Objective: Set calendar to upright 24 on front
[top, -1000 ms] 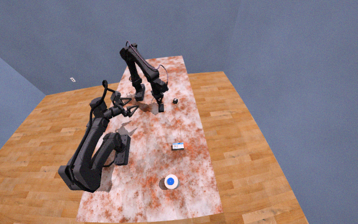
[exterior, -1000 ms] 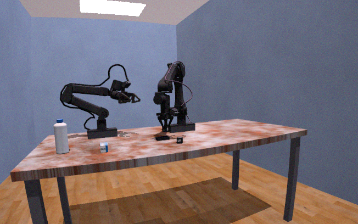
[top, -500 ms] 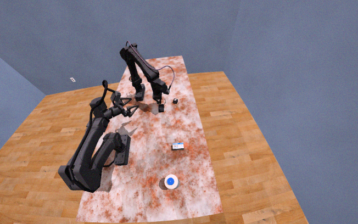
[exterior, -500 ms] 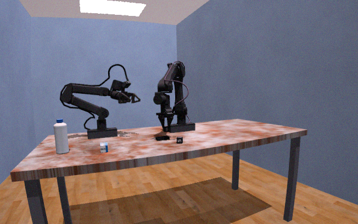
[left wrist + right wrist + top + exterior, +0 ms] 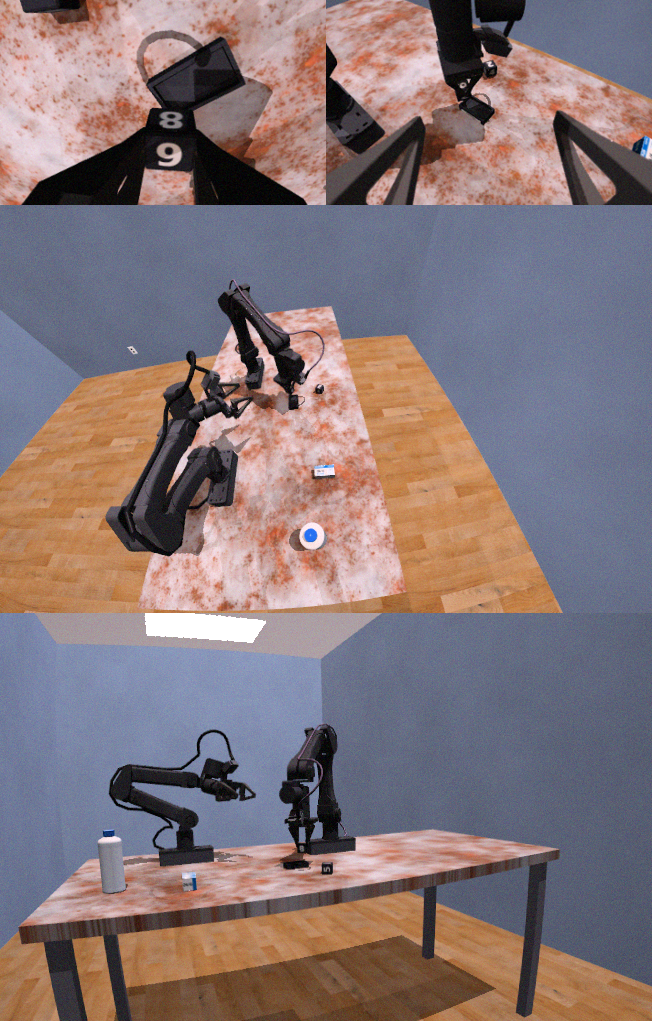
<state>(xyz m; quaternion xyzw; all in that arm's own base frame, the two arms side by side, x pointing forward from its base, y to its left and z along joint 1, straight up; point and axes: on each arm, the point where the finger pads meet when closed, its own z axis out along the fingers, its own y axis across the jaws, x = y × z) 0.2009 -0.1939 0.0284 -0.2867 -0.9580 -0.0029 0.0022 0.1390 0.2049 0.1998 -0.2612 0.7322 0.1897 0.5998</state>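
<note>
Right now my left hand is 6 cm above the black tray, 3 cm to the left of it and 1 cm short of it. Also, from my left hand: white box: 37 cm to the right, 16 cm ahead, 5 cm below; then white bottle: 58 cm to the right, 13 cm ahead, 1 cm above.
</note>
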